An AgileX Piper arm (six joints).
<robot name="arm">
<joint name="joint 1" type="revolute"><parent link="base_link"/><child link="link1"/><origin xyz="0 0 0.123" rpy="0 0 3.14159"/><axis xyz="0 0 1"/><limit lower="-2.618" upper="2.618"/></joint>
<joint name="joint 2" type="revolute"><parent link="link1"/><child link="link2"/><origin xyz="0 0 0" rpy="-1.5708 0 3.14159"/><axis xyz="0 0 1"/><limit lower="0" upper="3.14"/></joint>
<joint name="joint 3" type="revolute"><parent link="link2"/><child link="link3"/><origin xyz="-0.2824 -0.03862 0" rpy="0 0 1.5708"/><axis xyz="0 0 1"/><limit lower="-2.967" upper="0"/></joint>
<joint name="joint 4" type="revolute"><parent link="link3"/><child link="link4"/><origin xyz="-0.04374 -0.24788 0" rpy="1.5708 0 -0.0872"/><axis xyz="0 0 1"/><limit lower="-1.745" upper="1.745"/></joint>
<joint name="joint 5" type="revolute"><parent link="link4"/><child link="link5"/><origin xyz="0 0 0" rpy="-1.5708 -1.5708 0"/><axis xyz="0 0 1"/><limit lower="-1.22" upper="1.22"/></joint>
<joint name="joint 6" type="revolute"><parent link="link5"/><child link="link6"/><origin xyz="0.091 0 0" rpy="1.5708 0 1.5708"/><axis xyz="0 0 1"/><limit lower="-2.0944" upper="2.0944"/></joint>
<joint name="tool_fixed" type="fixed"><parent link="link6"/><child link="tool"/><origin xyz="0 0 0"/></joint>
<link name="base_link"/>
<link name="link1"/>
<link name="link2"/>
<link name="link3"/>
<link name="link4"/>
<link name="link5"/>
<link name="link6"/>
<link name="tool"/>
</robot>
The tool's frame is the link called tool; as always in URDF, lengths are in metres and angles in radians.
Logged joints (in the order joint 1, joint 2, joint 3, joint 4, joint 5, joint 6), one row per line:
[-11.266, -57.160, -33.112, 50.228, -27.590, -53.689]
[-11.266, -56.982, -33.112, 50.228, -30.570, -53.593]
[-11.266, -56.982, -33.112, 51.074, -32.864, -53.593]
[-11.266, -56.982, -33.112, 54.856, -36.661, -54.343]
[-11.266, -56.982, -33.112, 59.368, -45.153, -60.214]
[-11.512, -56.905, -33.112, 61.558, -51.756, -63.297]
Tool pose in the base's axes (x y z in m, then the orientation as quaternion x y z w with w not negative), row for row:
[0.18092, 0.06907, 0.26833, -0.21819, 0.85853, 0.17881, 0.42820]
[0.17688, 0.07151, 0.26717, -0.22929, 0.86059, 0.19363, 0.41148]
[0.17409, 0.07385, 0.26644, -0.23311, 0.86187, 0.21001, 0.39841]
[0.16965, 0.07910, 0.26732, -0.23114, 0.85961, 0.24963, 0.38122]
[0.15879, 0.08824, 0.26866, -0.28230, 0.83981, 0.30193, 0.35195]
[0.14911, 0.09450, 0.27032, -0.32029, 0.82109, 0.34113, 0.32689]
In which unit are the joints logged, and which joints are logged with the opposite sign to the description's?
The joints are logged in degrees. Opposite sign: joint 1, joint 2, joint 5.
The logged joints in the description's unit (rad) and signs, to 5 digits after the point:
[0.19663, 0.99763, -0.57791, 0.87664, 0.48154, -0.93705]
[0.19663, 0.99452, -0.57791, 0.87664, 0.53355, -0.93537]
[0.19663, 0.99452, -0.57791, 0.89141, 0.57359, -0.93537]
[0.19663, 0.99452, -0.57791, 0.95742, 0.63986, -0.94846]
[0.19663, 0.99452, -0.57791, 1.03617, 0.78807, -1.05093]
[0.20092, 0.99318, -0.57791, 1.07439, 0.90331, -1.10474]

